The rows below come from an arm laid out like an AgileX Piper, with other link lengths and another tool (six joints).
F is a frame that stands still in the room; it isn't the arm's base.
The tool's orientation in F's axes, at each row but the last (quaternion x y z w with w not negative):
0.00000, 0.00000, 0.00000, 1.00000
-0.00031, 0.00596, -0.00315, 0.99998
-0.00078, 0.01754, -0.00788, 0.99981
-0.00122, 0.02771, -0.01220, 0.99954
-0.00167, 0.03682, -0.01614, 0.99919
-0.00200, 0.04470, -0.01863, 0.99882
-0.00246, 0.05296, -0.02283, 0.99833
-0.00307, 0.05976, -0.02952, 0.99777
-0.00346, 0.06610, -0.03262, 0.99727
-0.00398, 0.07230, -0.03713, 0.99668
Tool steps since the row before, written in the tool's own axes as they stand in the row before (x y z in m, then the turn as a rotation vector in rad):
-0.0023, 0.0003, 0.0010, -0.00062, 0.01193, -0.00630
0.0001, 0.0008, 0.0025, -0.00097, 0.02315, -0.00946
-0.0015, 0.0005, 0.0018, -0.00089, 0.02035, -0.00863
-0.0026, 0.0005, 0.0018, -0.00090, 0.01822, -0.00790
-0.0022, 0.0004, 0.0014, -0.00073, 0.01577, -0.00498
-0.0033, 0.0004, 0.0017, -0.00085, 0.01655, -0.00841
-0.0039, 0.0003, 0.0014, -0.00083, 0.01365, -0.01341
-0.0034, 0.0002, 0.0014, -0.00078, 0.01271, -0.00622
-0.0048, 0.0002, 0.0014, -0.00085, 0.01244, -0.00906
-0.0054, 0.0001, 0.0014, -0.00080, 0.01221, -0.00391
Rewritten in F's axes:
-0.0023, 0.0003, 0.0010, -0.00062, 0.01193, -0.00630
0.0001, 0.0008, 0.0025, -0.00094, 0.02315, -0.00946
-0.0014, 0.0005, 0.0019, -0.00087, 0.02035, -0.00863
-0.0025, 0.0006, 0.0019, -0.00089, 0.01822, -0.00789
-0.0021, 0.0005, 0.0016, -0.00059, 0.01577, -0.00498
-0.0031, 0.0005, 0.0020, -0.00098, 0.01655, -0.00839
-0.0037, 0.0005, 0.0018, -0.00163, 0.01364, -0.01335
-0.0032, 0.0004, 0.0018, -0.00077, 0.01272, -0.00621
-0.0046, 0.0005, 0.0020, -0.00123, 0.01245, -0.00901
-0.0051, 0.0005, 0.0022, -0.00046, 0.01223, -0.00392

